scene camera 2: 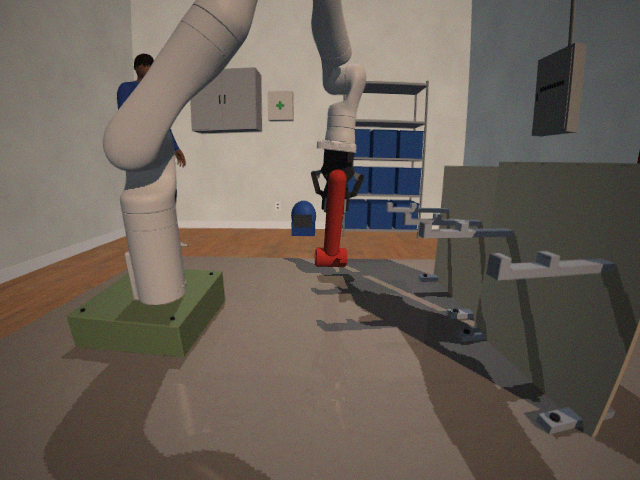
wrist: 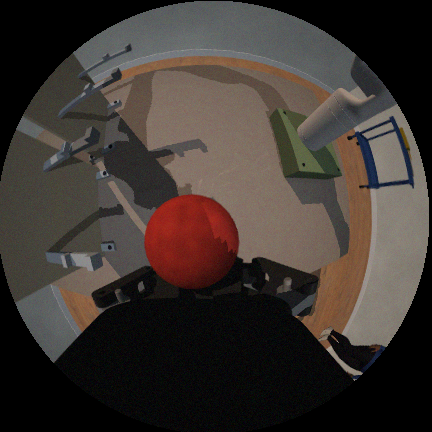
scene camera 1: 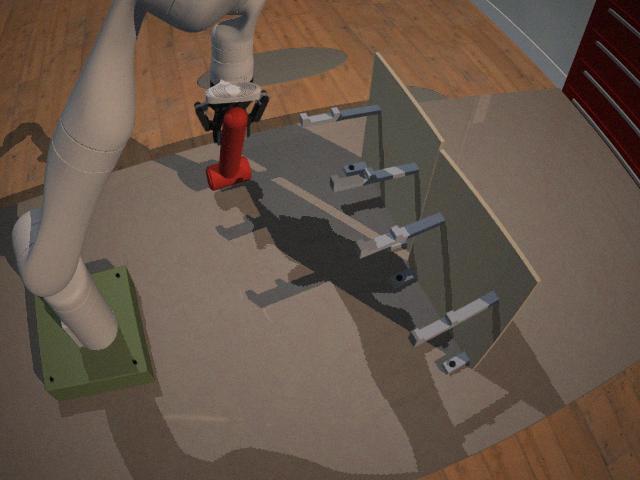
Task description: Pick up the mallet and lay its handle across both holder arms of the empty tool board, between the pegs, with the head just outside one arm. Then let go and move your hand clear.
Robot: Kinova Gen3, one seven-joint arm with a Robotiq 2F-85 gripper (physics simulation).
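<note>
The red mallet [scene camera 1: 233,147] [scene camera 2: 334,217] [wrist: 191,241] hangs nearly upright, head down, handle end up; the wrist view shows its rounded handle end, which hides the head and fingertips. My gripper [scene camera 1: 230,136] [scene camera 2: 336,202] is shut on the handle, behind it in the scene views. The head is left of the far tool board [scene camera 1: 400,116]. That board's holder arms [scene camera 1: 356,112] [scene camera 1: 398,171] bear no tool. The near tool board [scene camera 1: 478,248] [scene camera 2: 568,217] has two bare holder arms [scene camera 1: 423,227] [scene camera 1: 465,312] with small upright pegs. The mallet is apart from all arms.
The green base block [scene camera 1: 126,304] [scene camera 2: 126,338] [wrist: 295,155] carries the robot at the left. Bolted feet [scene camera 1: 454,363] [scene camera 2: 559,420] stand below the boards. A person in blue [scene camera 2: 128,93] is partly hidden behind the arm. A red drawer cabinet [scene camera 1: 610,77] stands at the right.
</note>
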